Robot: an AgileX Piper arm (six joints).
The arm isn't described. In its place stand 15 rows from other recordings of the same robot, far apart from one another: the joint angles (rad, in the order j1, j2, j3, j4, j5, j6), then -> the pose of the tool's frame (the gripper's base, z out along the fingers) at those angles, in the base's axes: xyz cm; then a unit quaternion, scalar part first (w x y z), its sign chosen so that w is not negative.
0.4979 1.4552 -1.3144 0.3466 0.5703 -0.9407 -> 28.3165 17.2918 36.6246 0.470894 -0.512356 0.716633 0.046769
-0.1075 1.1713 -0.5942 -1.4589 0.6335 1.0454 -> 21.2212 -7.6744 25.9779 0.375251 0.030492 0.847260 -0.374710
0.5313 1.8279 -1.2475 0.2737 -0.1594 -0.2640 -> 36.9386 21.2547 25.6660 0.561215 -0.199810 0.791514 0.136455
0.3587 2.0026 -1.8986 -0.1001 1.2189 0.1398 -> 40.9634 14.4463 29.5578 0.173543 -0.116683 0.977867 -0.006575
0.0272 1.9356 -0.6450 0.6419 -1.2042 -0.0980 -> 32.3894 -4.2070 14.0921 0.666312 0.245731 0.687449 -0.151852
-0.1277 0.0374 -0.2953 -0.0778 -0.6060 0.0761 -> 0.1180 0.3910 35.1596 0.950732 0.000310 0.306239 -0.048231
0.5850 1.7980 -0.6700 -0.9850 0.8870 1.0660 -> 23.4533 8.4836 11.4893 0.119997 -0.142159 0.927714 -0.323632
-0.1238 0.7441 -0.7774 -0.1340 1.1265 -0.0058 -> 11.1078 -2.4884 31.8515 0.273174 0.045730 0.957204 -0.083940
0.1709 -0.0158 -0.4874 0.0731 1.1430 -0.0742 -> -1.0469 0.4330 26.7422 0.484737 -0.109615 0.865693 0.059919
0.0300 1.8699 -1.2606 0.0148 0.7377 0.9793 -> 37.6077 1.2192 18.8863 0.132777 0.455627 0.876577 0.079926
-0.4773 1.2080 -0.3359 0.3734 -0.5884 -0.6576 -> 18.3044 -11.5410 21.8831 0.535460 0.115576 0.773168 -0.319589
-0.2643 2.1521 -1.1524 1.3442 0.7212 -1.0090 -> 39.1046 -4.5173 9.0590 0.215762 0.162845 0.903269 0.333216
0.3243 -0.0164 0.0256 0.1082 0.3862 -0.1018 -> 4.8085 2.0070 17.1033 0.580580 -0.142666 0.793863 0.111149
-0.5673 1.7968 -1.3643 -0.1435 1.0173 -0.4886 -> 30.0514 -20.4604 23.7095 0.057004 0.007907 0.992485 -0.107991
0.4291 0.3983 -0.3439 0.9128 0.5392 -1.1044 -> 6.0603 6.8382 27.2323 0.557940 -0.384651 0.703479 0.214158
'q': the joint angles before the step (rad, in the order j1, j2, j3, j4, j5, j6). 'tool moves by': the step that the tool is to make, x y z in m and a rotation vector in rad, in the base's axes. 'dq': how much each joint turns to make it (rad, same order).
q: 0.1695 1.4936 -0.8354 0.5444 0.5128 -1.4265
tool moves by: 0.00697 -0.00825 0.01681 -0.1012 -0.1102 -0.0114
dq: 0.0000 -0.0293 -0.0329 -0.1925 -0.0571 0.1094
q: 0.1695 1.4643 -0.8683 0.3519 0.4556 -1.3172
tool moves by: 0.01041 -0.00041 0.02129 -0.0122 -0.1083 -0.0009
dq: 0.0000 -0.0124 -0.0548 -0.0296 -0.0403 0.0034
